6 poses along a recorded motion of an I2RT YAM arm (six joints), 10 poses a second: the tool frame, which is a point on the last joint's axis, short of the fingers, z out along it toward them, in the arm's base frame.
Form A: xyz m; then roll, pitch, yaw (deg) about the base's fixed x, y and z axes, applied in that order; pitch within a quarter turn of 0, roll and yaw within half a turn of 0.
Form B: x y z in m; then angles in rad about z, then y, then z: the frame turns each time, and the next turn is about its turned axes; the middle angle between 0 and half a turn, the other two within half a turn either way. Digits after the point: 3 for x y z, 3 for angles.
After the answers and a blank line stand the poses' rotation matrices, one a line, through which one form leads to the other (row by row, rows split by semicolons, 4 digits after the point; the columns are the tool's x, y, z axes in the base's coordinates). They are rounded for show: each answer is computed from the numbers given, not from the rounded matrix.
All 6 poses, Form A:
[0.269, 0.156, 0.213, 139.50, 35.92, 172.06]
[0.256, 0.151, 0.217, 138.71, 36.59, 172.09]
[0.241, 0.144, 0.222, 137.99, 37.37, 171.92]
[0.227, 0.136, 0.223, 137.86, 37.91, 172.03]
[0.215, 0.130, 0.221, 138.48, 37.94, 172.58]
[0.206, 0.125, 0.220, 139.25, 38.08, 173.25]
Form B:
[0.269, 0.156, 0.213, 0.830, 2.234, 0.731]
[0.256, 0.151, 0.217, 0.836, 2.218, 0.727]
[0.241, 0.144, 0.222, 0.837, 2.202, 0.720]
[0.227, 0.136, 0.223, 0.835, 2.196, 0.711]
[0.215, 0.130, 0.221, 0.834, 2.202, 0.705]
[0.206, 0.125, 0.220, 0.832, 2.210, 0.695]

-0.8021 -0.2723 0.5315; 0.1119 0.8057 0.5816; -0.5867 0.5259 -0.6158
-0.7953 -0.2862 0.5344; 0.1105 0.7984 0.5920; -0.5961 0.5298 -0.6033
-0.7868 -0.2977 0.5406; 0.1117 0.7927 0.5992; -0.6070 0.5319 -0.5905
-0.7814 -0.3054 0.5442; 0.1094 0.7915 0.6013; -0.6144 0.5294 -0.5850
-0.7821 -0.3075 0.5421; 0.1018 0.7951 0.5979; -0.6148 0.5228 -0.5905
-0.7817 -0.3108 0.5407; 0.0925 0.7996 0.5933; -0.6168 0.5138 -0.5963

